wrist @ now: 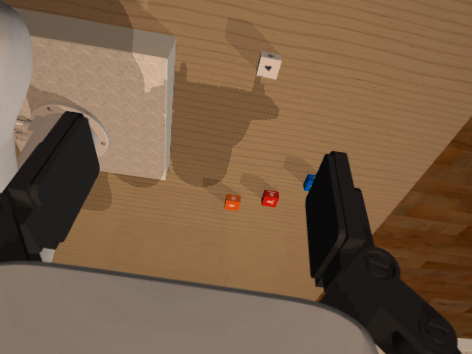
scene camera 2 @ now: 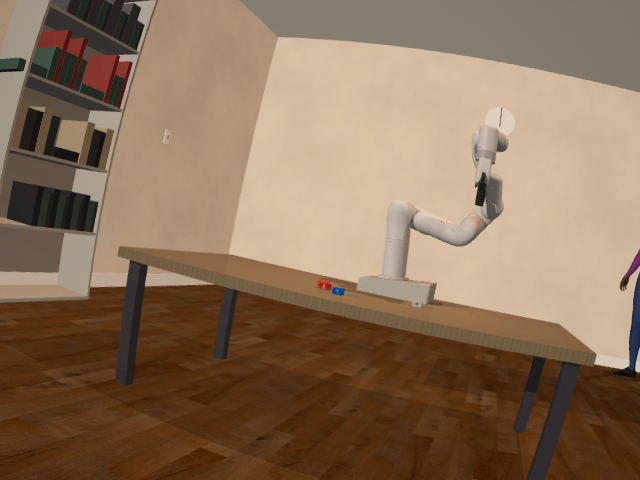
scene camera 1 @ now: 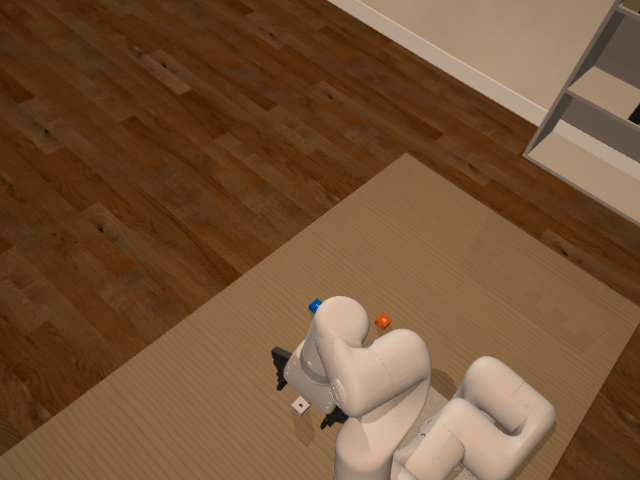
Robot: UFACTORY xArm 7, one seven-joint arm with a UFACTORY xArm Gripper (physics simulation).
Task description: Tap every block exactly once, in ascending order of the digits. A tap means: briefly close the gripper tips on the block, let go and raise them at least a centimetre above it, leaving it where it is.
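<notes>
A white block (scene camera 1: 300, 406) (scene camera 2: 416, 304) (wrist: 269, 66) with a black digit, apparently 4, stands near the robot base. A blue block (scene camera 1: 315, 305) (scene camera 2: 338, 291) (wrist: 309, 183) is partly behind a finger in the wrist view; its digit looks like 1. A red block (scene camera 2: 325, 286) (wrist: 270, 198), apparently 6, sits between the blue and orange ones; the arm hides it in scene camera 1. An orange block (scene camera 1: 383, 321) (wrist: 232, 202) looks like 8. My gripper (scene camera 1: 302, 407) (scene camera 2: 480, 203) (wrist: 205, 158) is open and empty, high above the table, touching no block.
The blocks rest on the wooden table (scene camera 1: 439, 232) (scene camera 2: 206, 273) (wrist: 375, 75). The pale robot base (scene camera 2: 392, 289) (wrist: 142, 100) stands behind them. The table's edge shows at the right of the wrist view. A bookshelf (scene camera 1: 604, 95) (scene camera 2: 77, 260) stands away from the table.
</notes>
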